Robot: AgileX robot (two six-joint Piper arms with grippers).
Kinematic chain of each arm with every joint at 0, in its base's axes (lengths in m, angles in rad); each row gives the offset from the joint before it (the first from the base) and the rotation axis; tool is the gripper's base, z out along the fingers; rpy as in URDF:
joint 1: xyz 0 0 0.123 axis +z
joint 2: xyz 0 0 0 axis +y
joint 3: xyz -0.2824 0 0.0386 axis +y
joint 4: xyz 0.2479 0 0.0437 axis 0.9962 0 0.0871
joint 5: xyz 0 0 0 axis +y
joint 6: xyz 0.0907 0 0.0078 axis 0.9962 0 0.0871
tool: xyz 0 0 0 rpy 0 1.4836 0
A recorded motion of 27 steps. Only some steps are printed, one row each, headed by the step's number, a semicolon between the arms.
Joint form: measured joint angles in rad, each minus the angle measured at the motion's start. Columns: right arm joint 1, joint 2, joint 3, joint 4, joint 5, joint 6; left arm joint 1, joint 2, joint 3, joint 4, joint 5, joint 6.
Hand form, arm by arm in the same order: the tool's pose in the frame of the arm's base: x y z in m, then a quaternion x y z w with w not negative. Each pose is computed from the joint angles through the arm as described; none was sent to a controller.
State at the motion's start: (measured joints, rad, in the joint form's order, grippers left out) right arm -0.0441 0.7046 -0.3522 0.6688 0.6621 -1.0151; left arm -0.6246 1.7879 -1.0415 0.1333 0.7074 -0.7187
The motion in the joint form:
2: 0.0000 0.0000 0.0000 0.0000 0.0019 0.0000; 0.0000 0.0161 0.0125 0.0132 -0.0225 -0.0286
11: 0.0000 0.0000 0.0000 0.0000 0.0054 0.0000; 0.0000 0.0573 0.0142 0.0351 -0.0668 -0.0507
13: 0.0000 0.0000 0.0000 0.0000 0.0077 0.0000; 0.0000 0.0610 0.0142 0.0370 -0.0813 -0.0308
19: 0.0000 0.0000 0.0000 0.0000 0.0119 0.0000; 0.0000 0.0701 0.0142 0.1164 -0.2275 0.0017
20: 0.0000 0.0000 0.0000 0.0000 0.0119 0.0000; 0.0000 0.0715 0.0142 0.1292 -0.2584 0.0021
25: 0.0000 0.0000 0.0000 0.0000 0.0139 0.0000; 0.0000 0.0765 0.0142 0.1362 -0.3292 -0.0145
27: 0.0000 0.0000 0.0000 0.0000 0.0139 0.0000; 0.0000 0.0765 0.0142 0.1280 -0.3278 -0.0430
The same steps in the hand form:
2: 0.1166 0.0297 0.2295 -0.25778 0.87753 0.08551 0.39519; 0.2715 -0.1854 0.1578 -0.00912 0.99374 -0.02248 0.10904
11: 0.1163 0.0299 0.2293 -0.25845 0.87777 0.08657 0.39400; 0.2759 -0.1876 0.1447 -0.00980 0.99340 -0.02020 0.11250
13: 0.1162 0.0300 0.2292 -0.25889 0.87792 0.08728 0.39321; 0.2769 -0.1885 0.1437 0.00134 0.99289 -0.02242 0.11687
19: 0.1159 0.0302 0.2291 -0.25968 0.87820 0.08855 0.39178; 0.2886 -0.1952 0.1446 0.05362 0.98081 -0.04729 0.18139
20: 0.1159 0.0302 0.2291 -0.25968 0.87820 0.08855 0.39178; 0.2907 -0.1969 0.1452 0.06028 0.97765 -0.05440 0.19391
25: 0.1158 0.0303 0.2290 -0.26006 0.87833 0.08916 0.39109; 0.2947 -0.2014 0.1459 0.05828 0.97135 -0.07762 0.21691
27: 0.1158 0.0303 0.2290 -0.26006 0.87833 0.08916 0.39109; 0.2945 -0.2015 0.1458 0.04099 0.97253 -0.08205 0.21394

